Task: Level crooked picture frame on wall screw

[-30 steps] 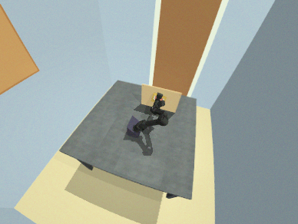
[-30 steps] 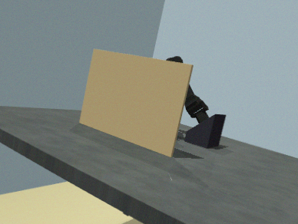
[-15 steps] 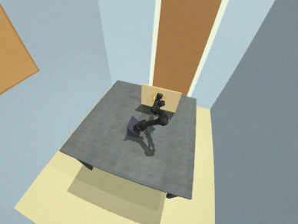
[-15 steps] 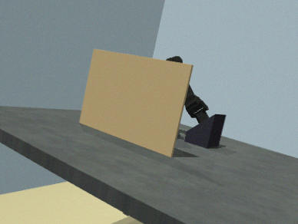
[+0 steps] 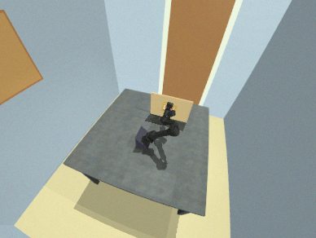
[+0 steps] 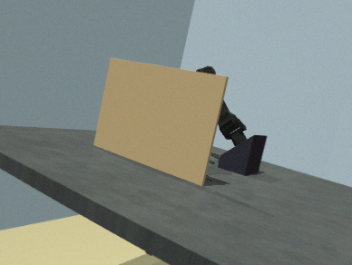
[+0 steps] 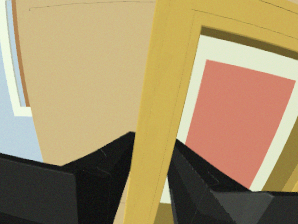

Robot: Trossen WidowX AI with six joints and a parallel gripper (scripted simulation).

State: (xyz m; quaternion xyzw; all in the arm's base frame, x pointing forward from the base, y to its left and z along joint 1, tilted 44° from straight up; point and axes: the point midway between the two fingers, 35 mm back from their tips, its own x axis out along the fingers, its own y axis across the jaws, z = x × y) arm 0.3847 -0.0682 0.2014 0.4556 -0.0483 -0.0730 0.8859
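The picture frame is 50 mm below my gripper tip. Also, from my gripper tip: wall board (20 mm ahead, 10 mm to the right, 70 mm below).
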